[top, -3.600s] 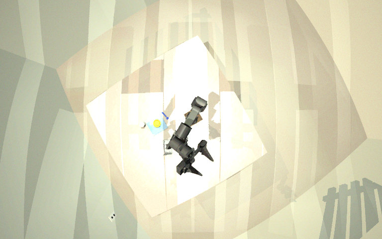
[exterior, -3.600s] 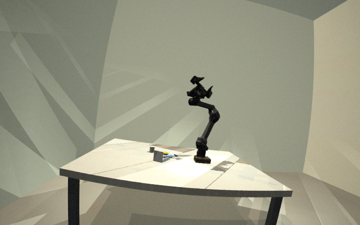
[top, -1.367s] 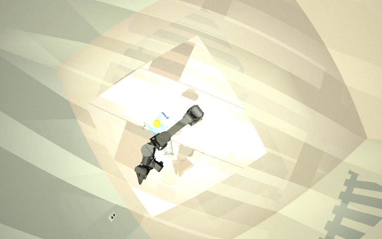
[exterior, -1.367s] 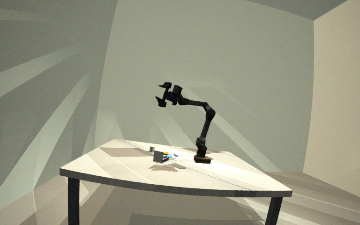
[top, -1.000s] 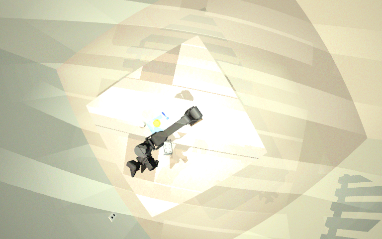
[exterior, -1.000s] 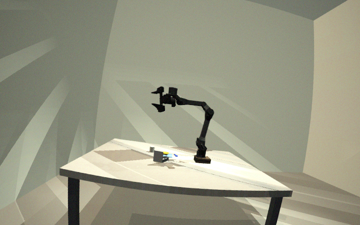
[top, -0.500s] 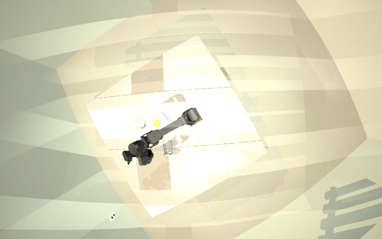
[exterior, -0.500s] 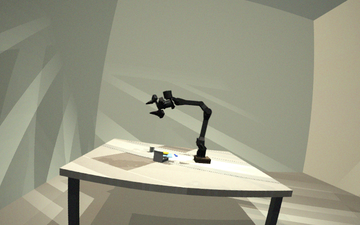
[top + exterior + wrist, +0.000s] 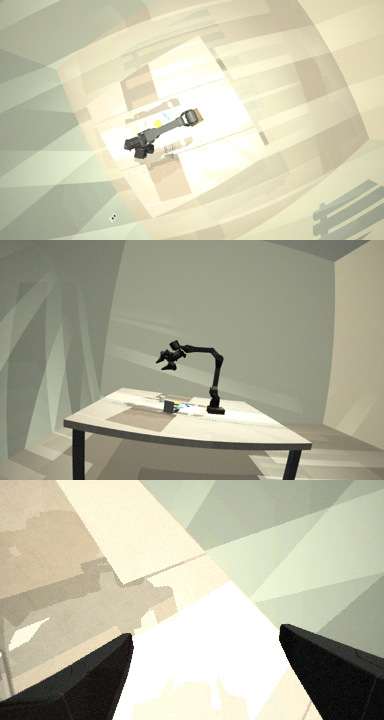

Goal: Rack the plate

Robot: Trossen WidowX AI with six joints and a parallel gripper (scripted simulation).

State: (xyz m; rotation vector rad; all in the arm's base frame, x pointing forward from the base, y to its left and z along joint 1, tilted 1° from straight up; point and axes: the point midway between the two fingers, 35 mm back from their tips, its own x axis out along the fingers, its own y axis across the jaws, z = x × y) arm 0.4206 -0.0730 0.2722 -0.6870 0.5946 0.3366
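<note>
The yellow round plate lies 28 cm below my gripper tip, 18 cm behind it and 9 cm to the right of it. From my gripper tip the other things lie so: light blue mat (29 cm below, 16 cm behind, 8 cm to the right).
</note>
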